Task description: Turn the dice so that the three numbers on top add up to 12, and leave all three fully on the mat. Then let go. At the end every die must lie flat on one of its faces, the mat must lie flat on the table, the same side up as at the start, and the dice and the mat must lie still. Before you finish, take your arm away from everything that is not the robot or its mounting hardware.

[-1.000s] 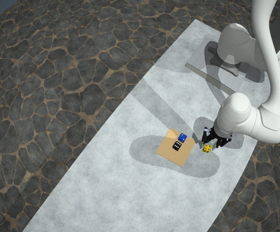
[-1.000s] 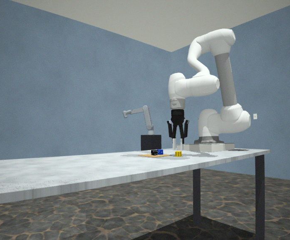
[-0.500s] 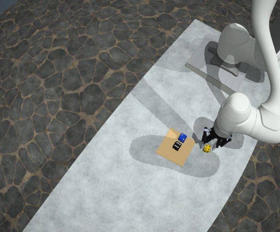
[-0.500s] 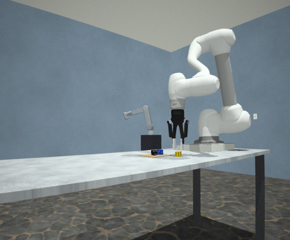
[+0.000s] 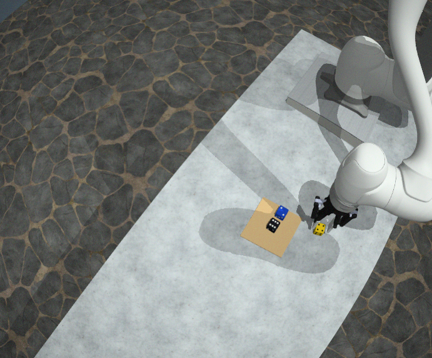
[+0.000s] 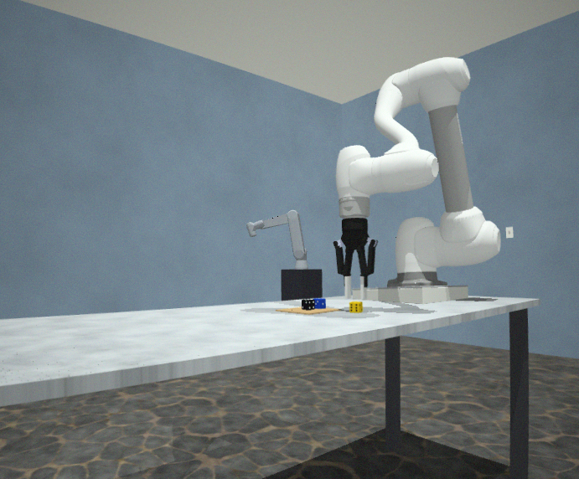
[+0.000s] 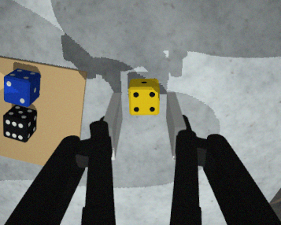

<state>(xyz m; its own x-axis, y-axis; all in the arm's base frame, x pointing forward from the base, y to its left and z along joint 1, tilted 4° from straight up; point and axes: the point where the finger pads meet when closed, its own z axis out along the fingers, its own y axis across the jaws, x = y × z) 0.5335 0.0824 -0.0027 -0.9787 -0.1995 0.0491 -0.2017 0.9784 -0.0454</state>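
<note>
Right now my hand is 60 mm above the yellow die. Also, from my hand: black die 140 mm to the right, 60 mm ahead, 50 mm below; blue die 130 mm to the right, 50 mm below, 10 mm ahead; tan mat 140 mm to the right, 70 mm below, 60 mm ahead.
</note>
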